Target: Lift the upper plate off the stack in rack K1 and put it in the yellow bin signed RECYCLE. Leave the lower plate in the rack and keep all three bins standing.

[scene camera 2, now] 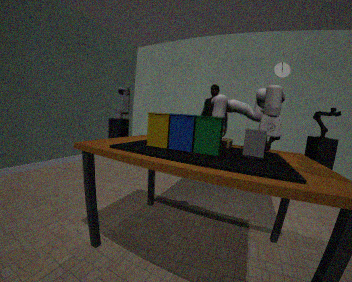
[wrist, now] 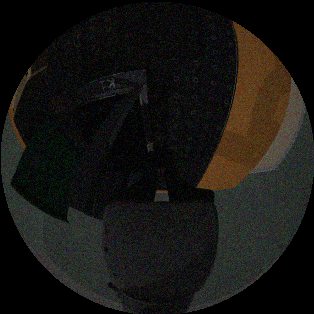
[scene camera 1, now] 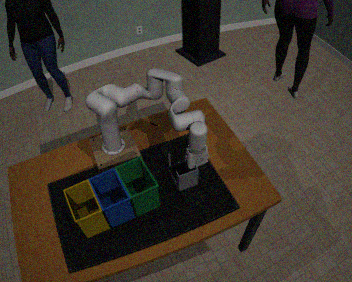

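Observation:
Rack K1 is a small grey open-topped holder standing upright on the black mat; in the wrist view its label strip shows dimly at upper left of the fingers. My gripper is shut and empty, pointing down close beside the rack; in scene camera 1 its fingertips are hidden at the rack. Whether it touches the rack I cannot tell. The two stacked plates cannot be made out in the dark rack. The yellow bin stands upright at the left end of the bin row.
The blue bin and green bin stand upright beside the yellow one, between it and the rack. The black mat lies on the wooden table. The arm's base is behind the bins. People stand beyond the table.

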